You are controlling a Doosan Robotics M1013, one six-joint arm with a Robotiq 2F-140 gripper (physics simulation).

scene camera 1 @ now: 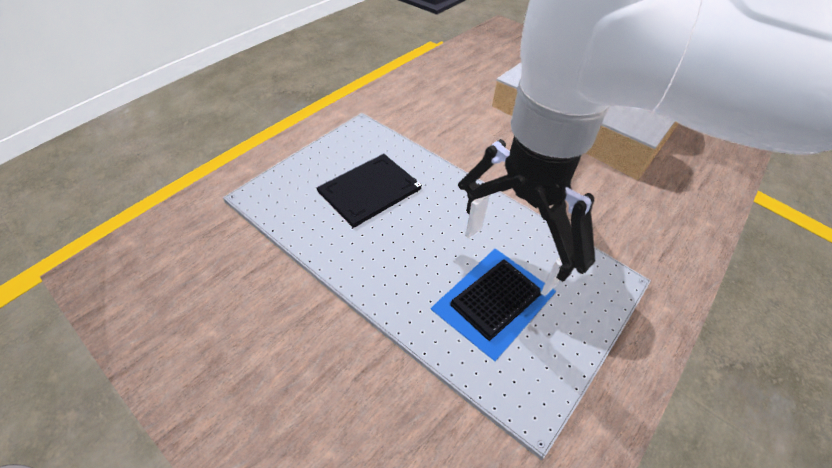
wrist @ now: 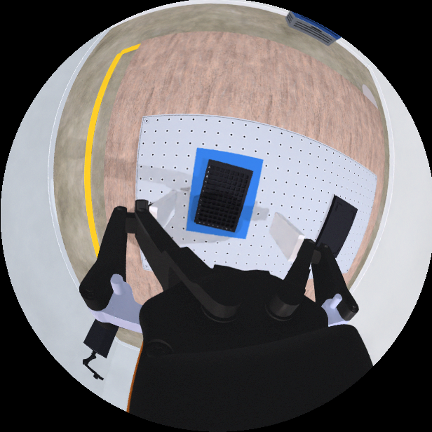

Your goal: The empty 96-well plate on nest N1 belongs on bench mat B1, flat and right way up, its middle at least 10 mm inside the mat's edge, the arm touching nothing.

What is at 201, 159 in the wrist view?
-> A blue bench mat B1.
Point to a black 96-well plate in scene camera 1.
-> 493, 301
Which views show the gripper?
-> Scene camera 1 and the wrist view: all of them.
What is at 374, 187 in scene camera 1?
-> A black nest N1.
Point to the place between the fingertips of the gripper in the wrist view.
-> At 225, 212
